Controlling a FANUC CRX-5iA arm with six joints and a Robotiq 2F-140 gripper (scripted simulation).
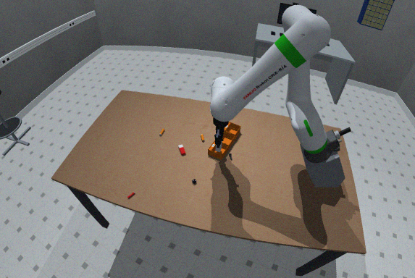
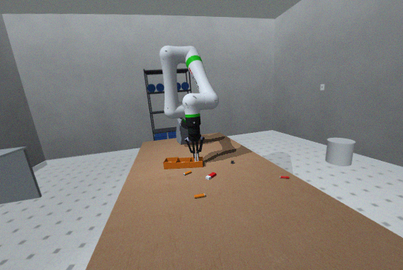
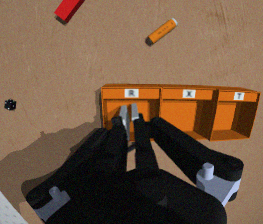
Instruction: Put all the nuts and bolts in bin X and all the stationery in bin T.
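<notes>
My hand is 20 cm short of the white eraser, 1 cm to the left of it and 4 cm above it. Also, from my hand: orange bin tray: 4 cm behind, 8 cm to the right, 3 cm below; red stick: 42 cm ahead, 31 cm to the left, 5 cm below.
</notes>
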